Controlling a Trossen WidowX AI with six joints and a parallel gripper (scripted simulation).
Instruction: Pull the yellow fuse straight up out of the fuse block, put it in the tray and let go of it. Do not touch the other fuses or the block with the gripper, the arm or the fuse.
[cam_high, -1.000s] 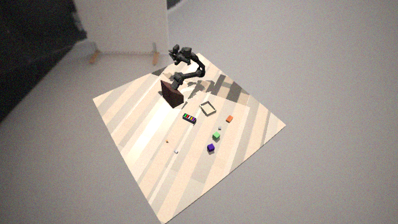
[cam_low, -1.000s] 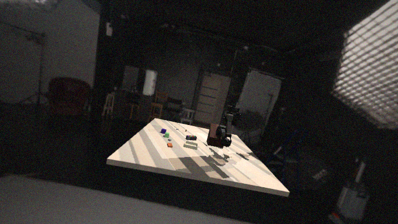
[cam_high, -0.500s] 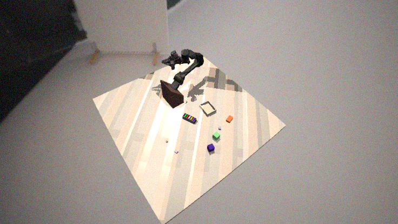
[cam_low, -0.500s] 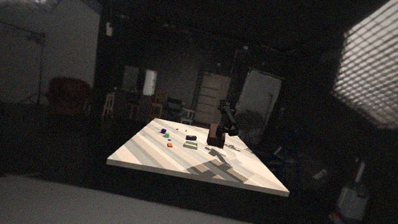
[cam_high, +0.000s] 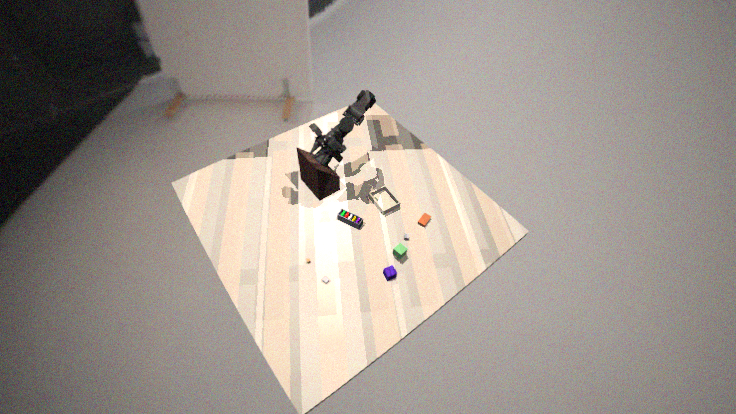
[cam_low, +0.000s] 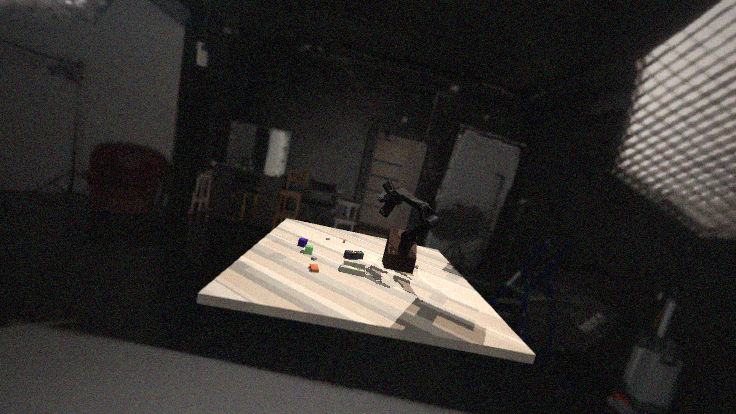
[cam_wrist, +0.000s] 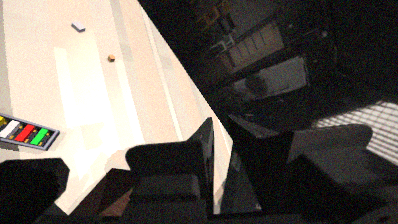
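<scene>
Now: the yellow fuse 180 mm ahead of my gripper tip, 90 mm to the left of it and 320 mm below it. From my gripper tip the other things lie so: green fuse 120 mm ahead, 70 mm to the left, 320 mm below; then purple fuse 200 mm ahead, 100 mm to the left, 320 mm below; then red fuse 140 mm ahead, 80 mm to the left, 320 mm below.
</scene>
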